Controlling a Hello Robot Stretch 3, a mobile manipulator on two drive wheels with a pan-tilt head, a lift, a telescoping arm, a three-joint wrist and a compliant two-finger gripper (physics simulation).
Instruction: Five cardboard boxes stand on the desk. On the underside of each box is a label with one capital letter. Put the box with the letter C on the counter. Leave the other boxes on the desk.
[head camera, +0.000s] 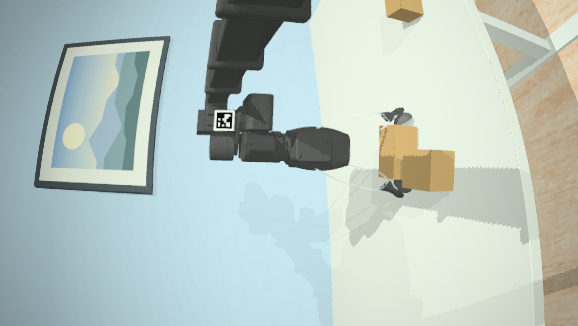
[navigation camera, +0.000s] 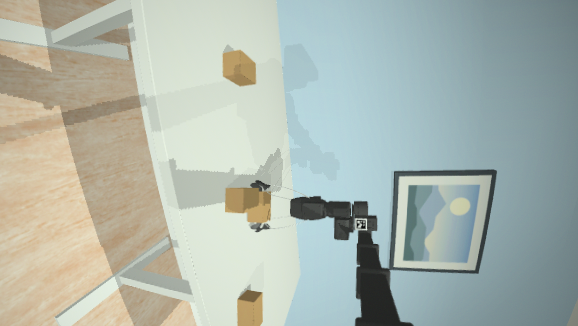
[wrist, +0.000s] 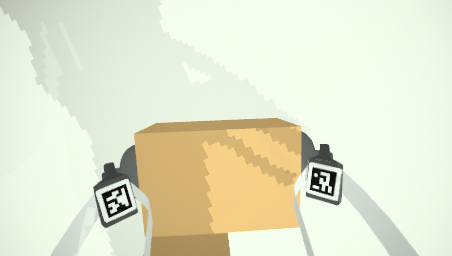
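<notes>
My gripper points at the desk, with its fingertips against opposite sides of one cardboard box, shut on it. This box stands on the wall side of a second cardboard box, close beside it and partly overlapping it in view. One more box stands farther along the desk. Another box stands toward the other side in the navigation view. The labels underneath are hidden. The fifth box and the counter do not show.
The arm reaches in along the light blue wall. A framed picture hangs there. White desk legs and wooden floor lie beyond the desk's edge.
</notes>
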